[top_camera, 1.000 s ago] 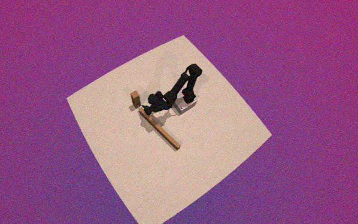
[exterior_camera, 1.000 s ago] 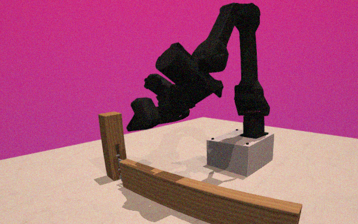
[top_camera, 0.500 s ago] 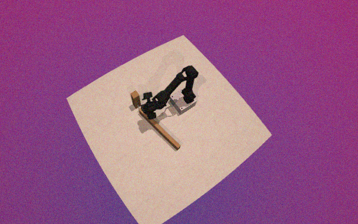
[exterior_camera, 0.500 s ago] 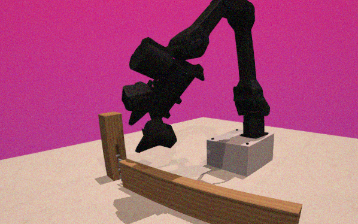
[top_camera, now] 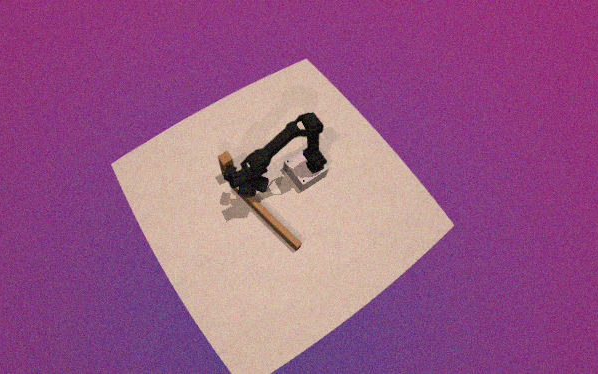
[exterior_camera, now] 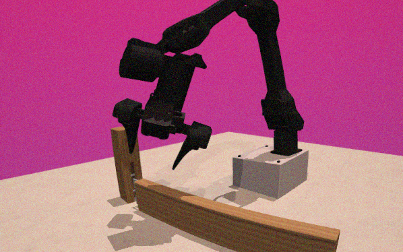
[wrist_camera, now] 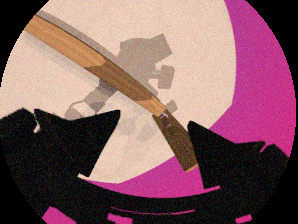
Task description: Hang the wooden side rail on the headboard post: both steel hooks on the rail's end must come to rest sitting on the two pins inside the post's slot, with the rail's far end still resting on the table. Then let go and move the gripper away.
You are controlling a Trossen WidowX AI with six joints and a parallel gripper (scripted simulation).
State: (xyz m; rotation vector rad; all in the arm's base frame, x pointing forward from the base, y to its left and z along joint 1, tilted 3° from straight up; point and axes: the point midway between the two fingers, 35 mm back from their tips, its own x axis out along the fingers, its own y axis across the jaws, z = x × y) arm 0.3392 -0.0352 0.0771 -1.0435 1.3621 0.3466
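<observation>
My gripper tip is 120 mm to the left of the wooden headboard post, 40 mm above it and 20 mm short of it.
</observation>
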